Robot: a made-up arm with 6 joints. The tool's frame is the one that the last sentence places.
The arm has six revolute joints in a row. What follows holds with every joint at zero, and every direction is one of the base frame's.
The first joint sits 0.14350 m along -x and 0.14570 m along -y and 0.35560 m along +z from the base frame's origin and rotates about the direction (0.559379, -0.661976, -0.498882), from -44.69 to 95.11 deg.
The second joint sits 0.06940 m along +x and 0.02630 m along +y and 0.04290 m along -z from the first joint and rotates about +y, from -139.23 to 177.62 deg.
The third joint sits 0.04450 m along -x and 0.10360 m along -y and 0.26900 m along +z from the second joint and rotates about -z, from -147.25 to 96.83 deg.
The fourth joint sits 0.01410 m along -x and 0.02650 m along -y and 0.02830 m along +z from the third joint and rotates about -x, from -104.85 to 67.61 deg.
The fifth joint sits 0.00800 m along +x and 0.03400 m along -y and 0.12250 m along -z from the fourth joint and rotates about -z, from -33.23 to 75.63 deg.
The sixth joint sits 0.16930 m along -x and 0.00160 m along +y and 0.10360 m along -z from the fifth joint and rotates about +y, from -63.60 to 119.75 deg.
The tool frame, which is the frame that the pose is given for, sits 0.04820 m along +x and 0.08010 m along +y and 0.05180 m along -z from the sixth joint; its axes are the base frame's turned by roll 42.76, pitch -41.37 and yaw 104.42 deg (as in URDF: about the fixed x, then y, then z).
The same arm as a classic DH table. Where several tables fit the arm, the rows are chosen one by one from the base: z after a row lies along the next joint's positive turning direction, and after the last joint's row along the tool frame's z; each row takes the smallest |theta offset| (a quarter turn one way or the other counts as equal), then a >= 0, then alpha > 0; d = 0 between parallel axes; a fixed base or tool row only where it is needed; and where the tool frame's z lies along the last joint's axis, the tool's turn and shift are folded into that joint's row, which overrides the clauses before.
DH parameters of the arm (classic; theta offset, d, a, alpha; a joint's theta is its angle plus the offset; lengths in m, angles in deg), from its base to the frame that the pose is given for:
base (fixed): 40.2 0.3663 -0.2036 119.93
joint 1: 59.44 0.1287 0.0142 131.45
joint 2: 48.27 -0.0063 -0.0445 -90
joint 3: 90 -0.2973 0.0265 -90
joint 4: 0 0.0061 0.034 90
joint 5: 90 0.2261 0.1693 -90
joint 6: 54.71 0.0847 -0.0701 -107.51
tool (fixed): -49.65 0.0099 0 0
Joint limits (deg, base to tool): -44.69..95.11 -139.23..177.62 -147.25..96.83 -104.85..67.61 -33.23..75.63 -63.6..119.75

